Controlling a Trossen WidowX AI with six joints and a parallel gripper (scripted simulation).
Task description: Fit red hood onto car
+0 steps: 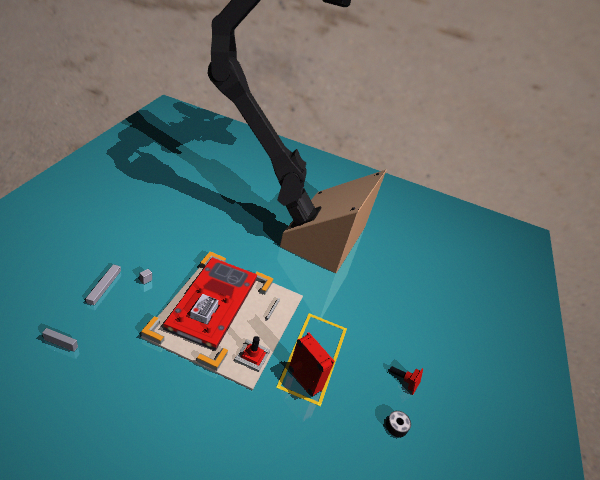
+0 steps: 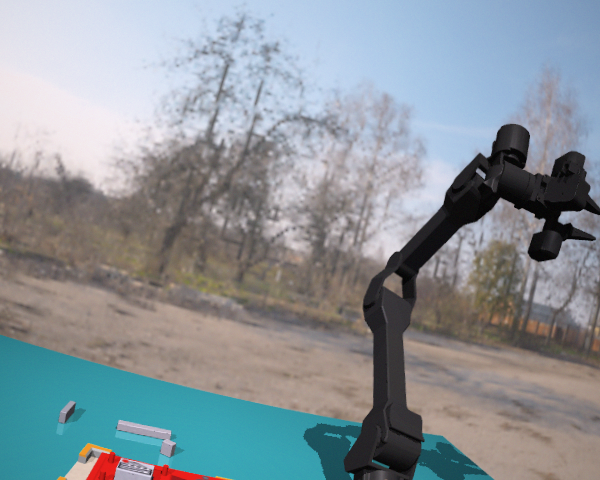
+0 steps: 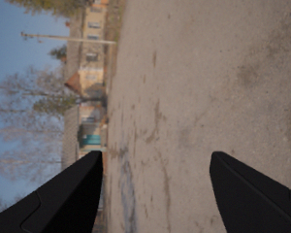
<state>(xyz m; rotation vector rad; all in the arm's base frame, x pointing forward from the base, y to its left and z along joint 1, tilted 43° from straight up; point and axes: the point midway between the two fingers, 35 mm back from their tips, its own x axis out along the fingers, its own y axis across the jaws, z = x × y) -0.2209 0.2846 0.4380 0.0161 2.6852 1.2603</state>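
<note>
The red hood is 660 mm ahead of my gripper tip, 220 mm to the left of it and 510 mm below it. Round my gripper tip: grey engine block (630 mm ahead, 540 mm below); black wheel (680 mm ahead, 400 mm to the left, 550 mm below).
</note>
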